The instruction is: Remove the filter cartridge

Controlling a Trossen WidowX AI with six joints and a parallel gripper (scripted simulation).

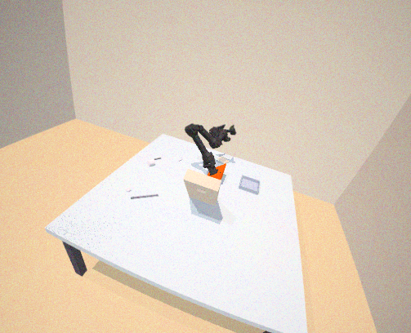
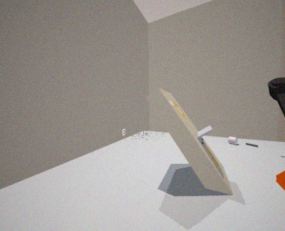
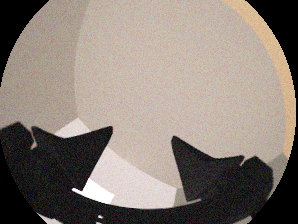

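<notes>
Now: gripper tip 76 cm short of the round filter cartridge, 1 cm to the left of it and 8 cm above it. Also, from my gripper tip: beige service panel 71 cm ahead, 1 cm to the right, 16 cm below; then grey tray 32 cm ahead, 29 cm to the left, 31 cm below.
</notes>
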